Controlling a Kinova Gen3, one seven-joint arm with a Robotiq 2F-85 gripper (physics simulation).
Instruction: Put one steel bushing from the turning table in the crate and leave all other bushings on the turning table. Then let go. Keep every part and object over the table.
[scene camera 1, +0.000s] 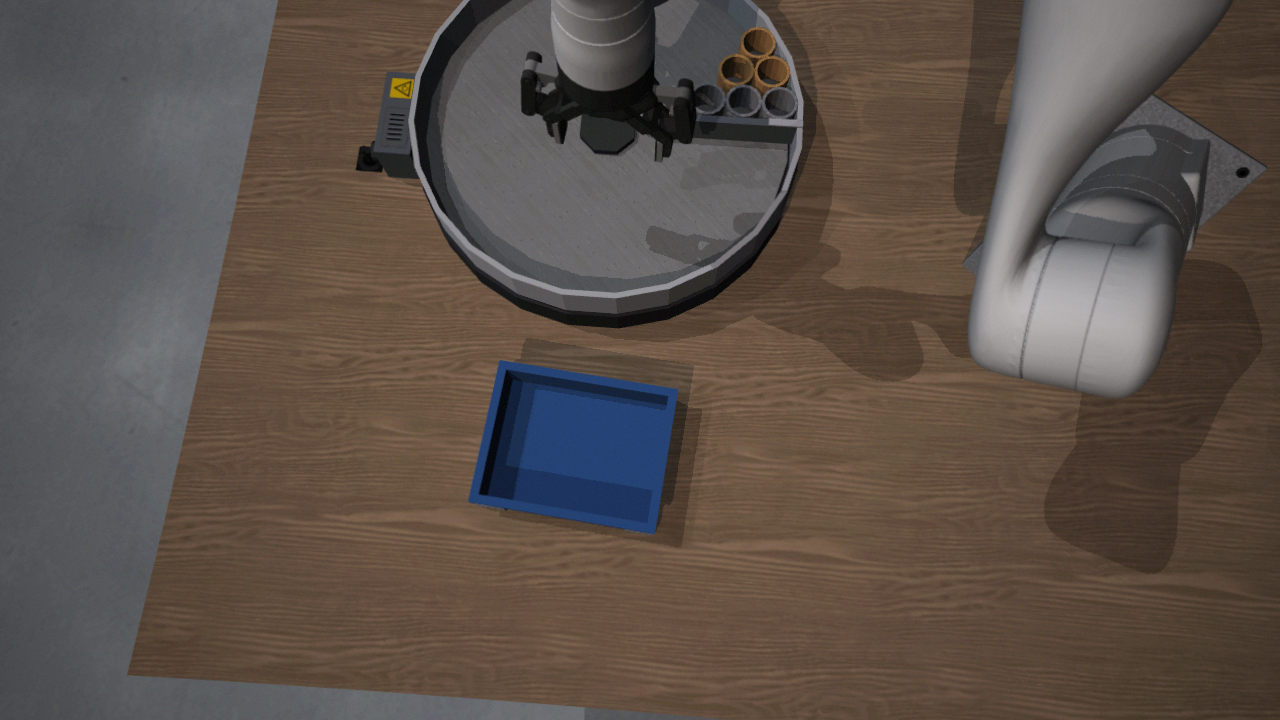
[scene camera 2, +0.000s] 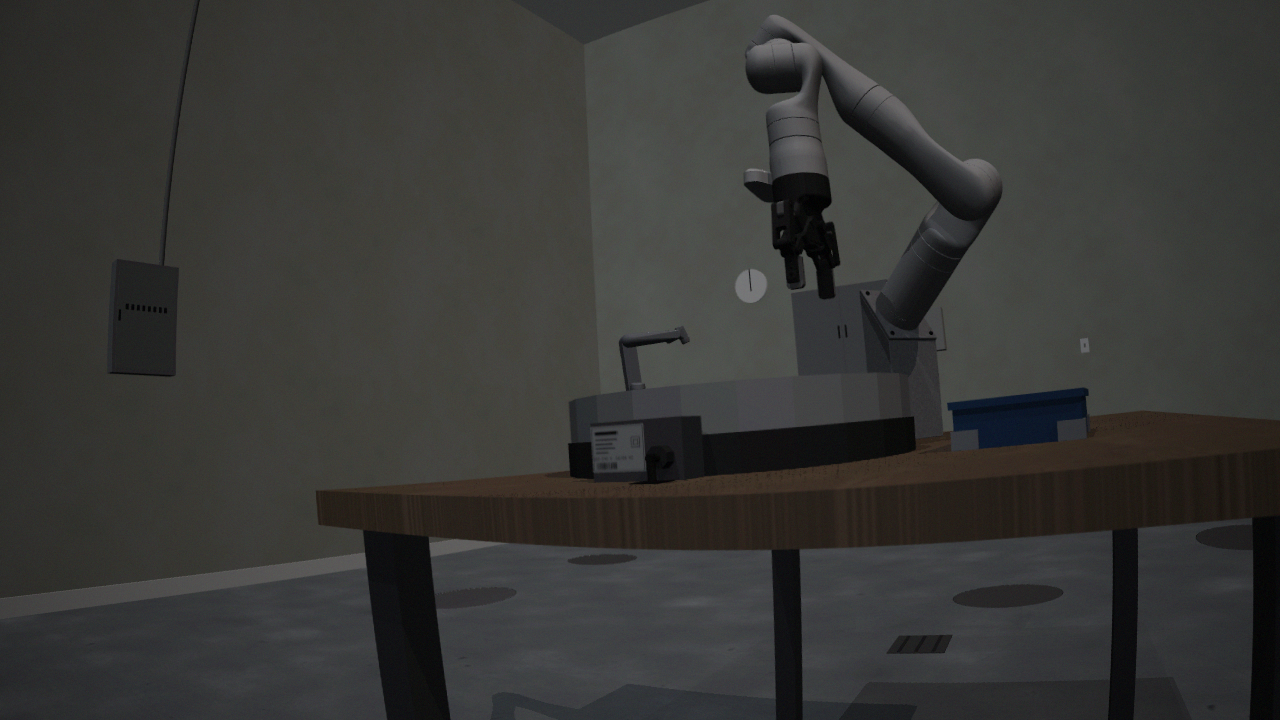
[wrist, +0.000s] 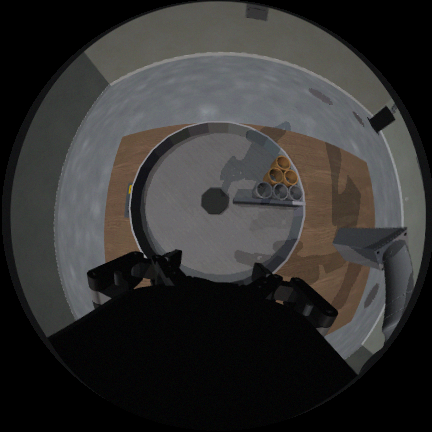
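Where they show: gripper, fingertip midpoint: (scene camera 1: 611, 143) (scene camera 2: 812, 293) (wrist: 216, 264); arm's base, link origin: (scene camera 1: 1139, 179) (scene camera 2: 897, 312) (wrist: 394, 251).
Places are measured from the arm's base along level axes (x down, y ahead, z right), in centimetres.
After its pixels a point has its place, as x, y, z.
Observation:
Three grey steel bushings stand upright in a row along the divider bar on the turning table; the left one (scene camera 1: 709, 100) @[16.7, 38.6, 8.0] (wrist: 262, 190), the middle one (scene camera 1: 742, 102) @[16.7, 35.0, 8.8] (wrist: 280, 192) @[17.0, 33.4, 8.1] and the right one (scene camera 1: 779, 103) @[16.4, 31.1, 9.6] (wrist: 295, 193) @[16.2, 29.6, 8.8]. Three copper-coloured bushings (scene camera 1: 757, 42) @[16.1, 35.3, 16.1] (wrist: 283, 163) @[16.1, 34.0, 15.7] stand packed behind them. The round grey turning table (scene camera 1: 554, 223) @[17.7, 50.9, -10.5] (scene camera 2: 769, 402) @[16.3, 64.0, -12.3] (wrist: 180, 240) @[17.6, 54.0, -9.2] has a raised rim. The blue crate (scene camera 1: 586, 438) @[22.4, 41.1, -31.2] (scene camera 2: 1020, 419) @[20.4, 50.4, -34.3] is empty in scene camera 1. My gripper (scene camera 1: 611, 150) @[2.8, 44.8, -7.5] (scene camera 2: 810, 291) @[2.8, 44.8, -7.5] (wrist: 216, 264) @[2.8, 44.8, -7.5] is open and empty, high above the turning table, left of the bushings in scene camera 1.
The divider bar (scene camera 1: 747, 130) @[15.2, 33.6, 4.7] (wrist: 267, 202) @[14.1, 37.2, 3.9] runs from near the hub to the rim. A dark hub (wrist: 215, 201) @[16.8, 48.2, 1.8] is at the turntable's centre. A grey control box (scene camera 1: 393, 125) @[17.1, 71.4, -4.5] (scene camera 2: 646, 449) @[20.0, 73.2, -4.4] sits beside the rim. The robot's base (scene camera 1: 1226, 170) @[-3.3, -4.9, 0.3] stands to the right in scene camera 1.

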